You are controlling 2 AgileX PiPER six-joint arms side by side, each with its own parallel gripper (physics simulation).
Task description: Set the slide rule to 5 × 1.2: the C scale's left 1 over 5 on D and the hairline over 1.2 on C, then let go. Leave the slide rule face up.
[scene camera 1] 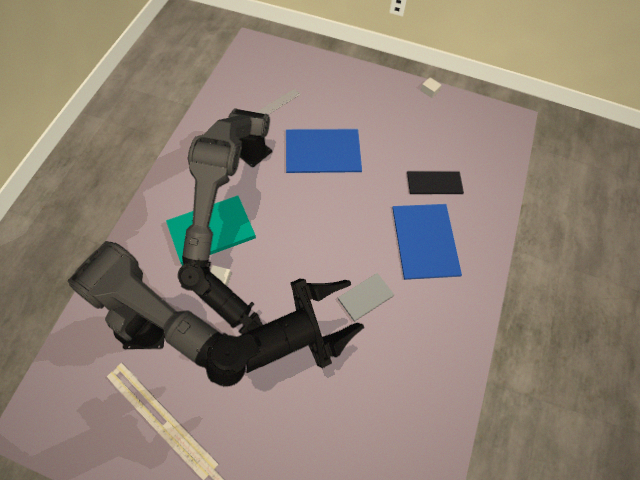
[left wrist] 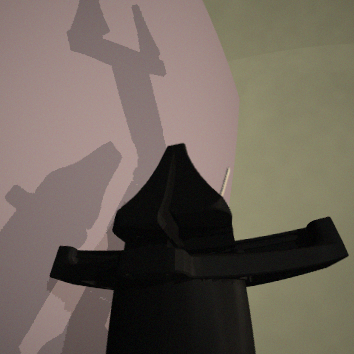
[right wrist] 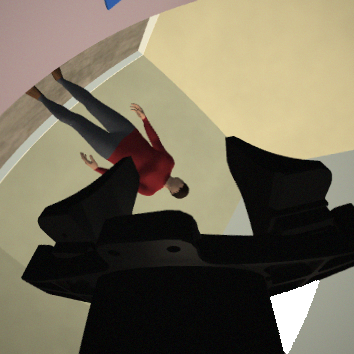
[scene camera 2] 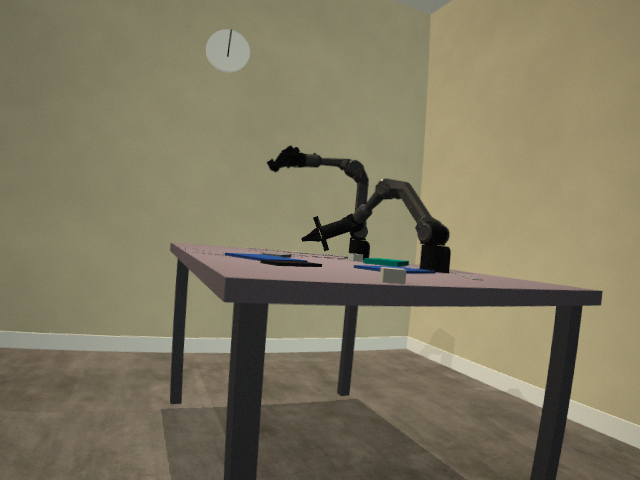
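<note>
The pale yellow slide rule [scene camera 1: 186,445] lies on the table at the lower left in scene camera 1, cut off by the bottom edge. Its slide sticks out past the lower right end, and an open groove shows at the upper left. The scale numbers and the hairline are too small to read. My right gripper [scene camera 1: 356,303] [scene camera 2: 272,165] [right wrist: 178,157] is open and empty, high above the table and well away from the slide rule. My left gripper [scene camera 2: 303,239] [left wrist: 178,153] is shut and empty, lower down, and largely hidden under the right arm in scene camera 1.
Blue panels [scene camera 1: 324,150] [scene camera 1: 426,241], a black slab [scene camera 1: 435,182], a grey slab [scene camera 1: 365,297] and a green block [scene camera 1: 235,219] lie on the table. A small white block [scene camera 1: 431,86] stands near the far edge. The right arm crosses above the left. A person [right wrist: 147,162] stands beyond the table.
</note>
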